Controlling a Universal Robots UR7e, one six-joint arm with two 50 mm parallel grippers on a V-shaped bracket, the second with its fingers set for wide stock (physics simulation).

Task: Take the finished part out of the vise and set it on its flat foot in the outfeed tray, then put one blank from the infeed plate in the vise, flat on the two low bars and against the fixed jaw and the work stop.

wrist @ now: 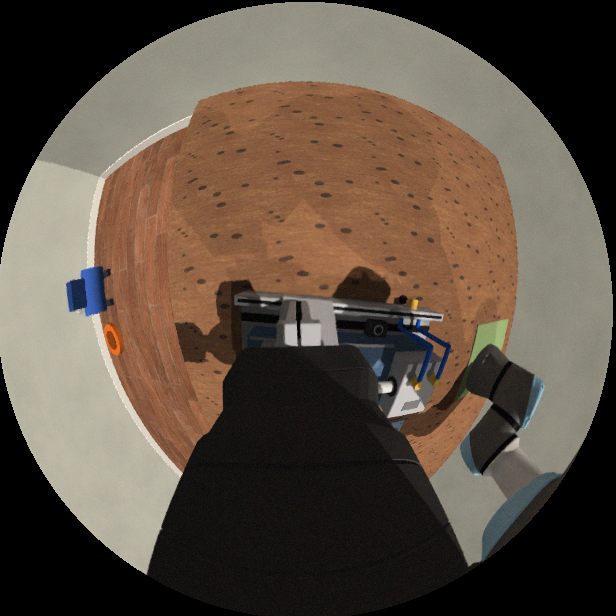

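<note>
My gripper's black body fills the lower middle of the wrist view. Its two light grey fingers (298, 324) sit together with only a thin dark slit between them, and I see nothing held in them. Right behind the fingertips is the vise assembly (367, 344): a flat grey top plate (339, 307), a blue body and a grey block with blue hoses (428, 356). The fingers hide the middle of the vise, so I cannot make out the finished part. No blank or infeed plate is in view.
A light green flat piece (488, 344) lies at the table's right edge, partly behind the arm's dark and light-blue links (499, 402). A blue fixture (86, 290) and an orange ring (113, 339) sit on the table's left edge. The wooden top has several rows of holes.
</note>
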